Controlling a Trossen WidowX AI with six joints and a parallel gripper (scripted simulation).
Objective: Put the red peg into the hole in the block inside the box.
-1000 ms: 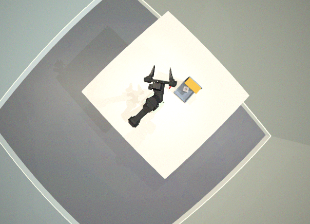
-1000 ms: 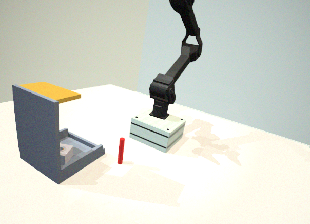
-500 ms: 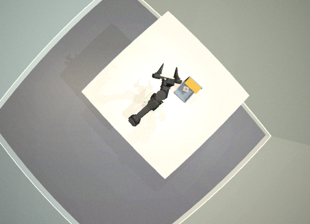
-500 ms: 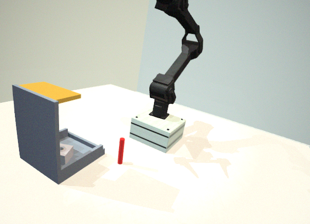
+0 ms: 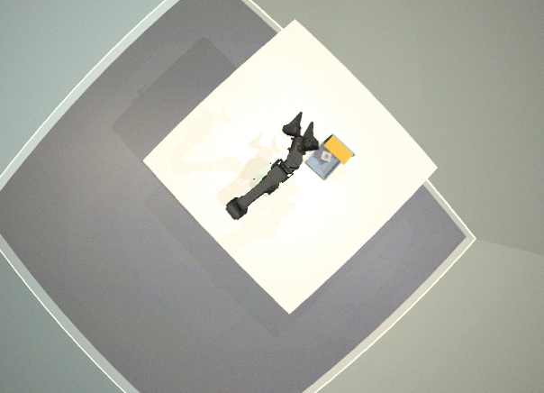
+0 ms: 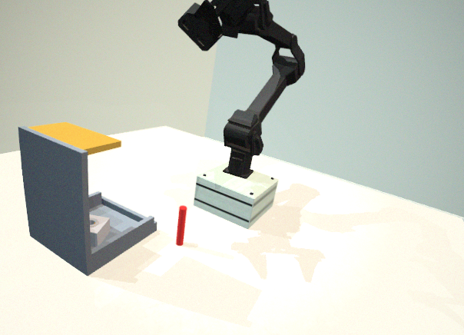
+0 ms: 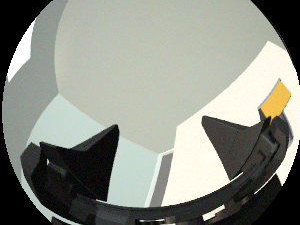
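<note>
The red peg lies 41 cm below my gripper tip, 6 cm to the right of it and 6 cm behind it. The rest, counted from my gripper tip: orange roof (25 cm below, 21 cm to the right, 5 cm ahead).
</note>
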